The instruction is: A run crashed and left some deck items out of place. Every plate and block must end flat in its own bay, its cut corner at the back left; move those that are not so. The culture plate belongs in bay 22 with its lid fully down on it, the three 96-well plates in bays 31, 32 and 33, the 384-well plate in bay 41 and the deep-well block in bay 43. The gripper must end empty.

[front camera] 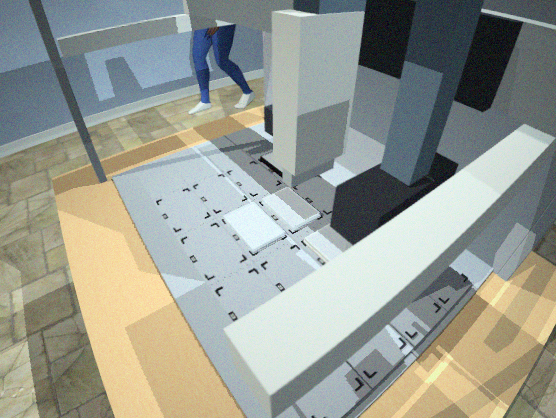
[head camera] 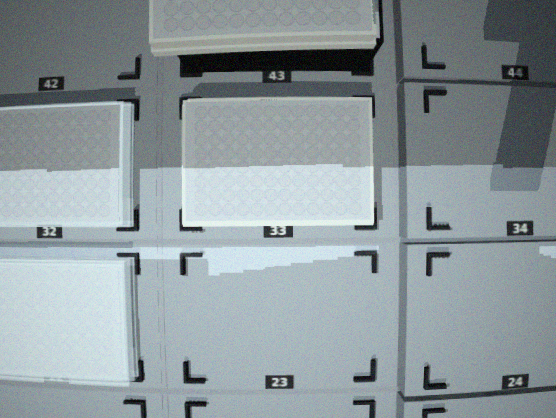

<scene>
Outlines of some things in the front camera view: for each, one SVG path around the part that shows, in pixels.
The gripper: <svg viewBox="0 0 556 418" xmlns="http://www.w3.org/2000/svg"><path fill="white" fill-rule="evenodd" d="M459 164L436 152L429 173L410 186L380 169L381 163L337 185L330 227L347 240L344 252L454 176Z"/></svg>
A 96-well plate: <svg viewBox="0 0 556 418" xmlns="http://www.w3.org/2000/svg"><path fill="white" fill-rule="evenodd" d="M261 201L292 232L321 217L319 211L289 187L264 197Z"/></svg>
A clear lid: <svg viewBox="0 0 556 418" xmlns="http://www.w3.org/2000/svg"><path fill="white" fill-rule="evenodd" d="M253 201L223 215L223 218L249 248L255 251L283 236L285 231Z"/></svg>
</scene>
